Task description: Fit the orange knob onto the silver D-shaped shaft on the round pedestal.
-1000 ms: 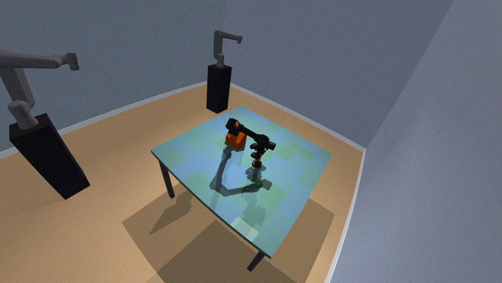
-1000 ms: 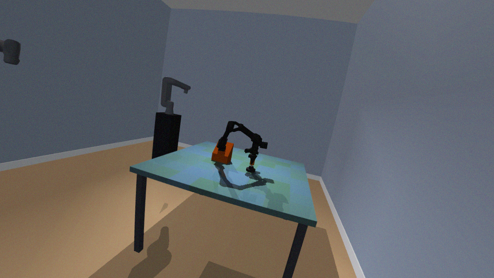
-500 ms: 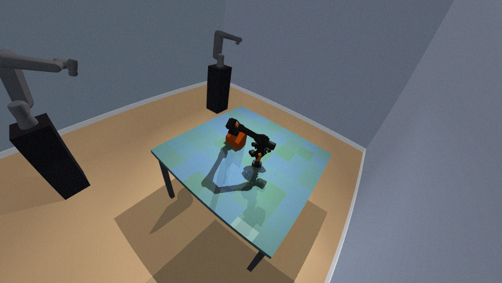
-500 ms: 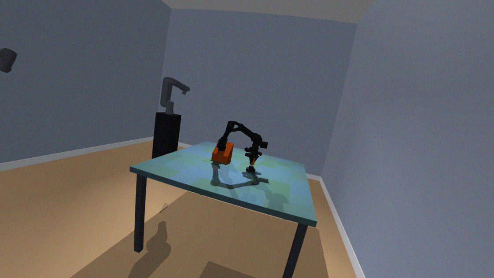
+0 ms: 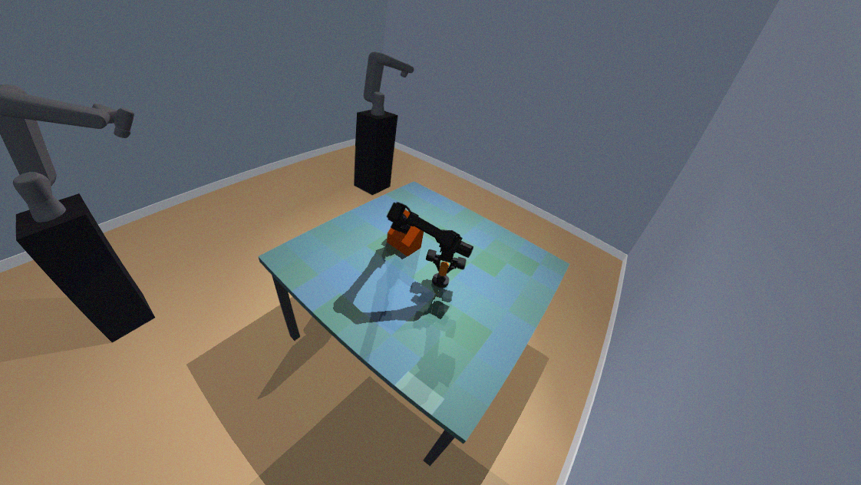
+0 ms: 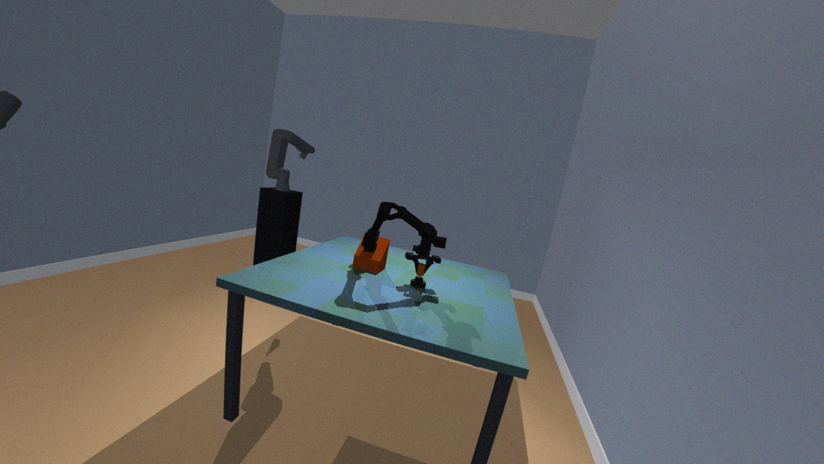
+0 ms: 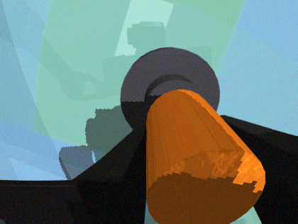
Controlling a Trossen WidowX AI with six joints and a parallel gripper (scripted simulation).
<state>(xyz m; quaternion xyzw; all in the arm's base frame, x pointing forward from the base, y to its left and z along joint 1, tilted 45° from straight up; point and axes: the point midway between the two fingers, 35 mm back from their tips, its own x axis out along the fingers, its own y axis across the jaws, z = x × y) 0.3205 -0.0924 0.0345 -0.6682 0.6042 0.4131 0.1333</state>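
The orange knob is 3 cm above my gripper tip. Round my gripper tip: pedestal: 4 cm below.
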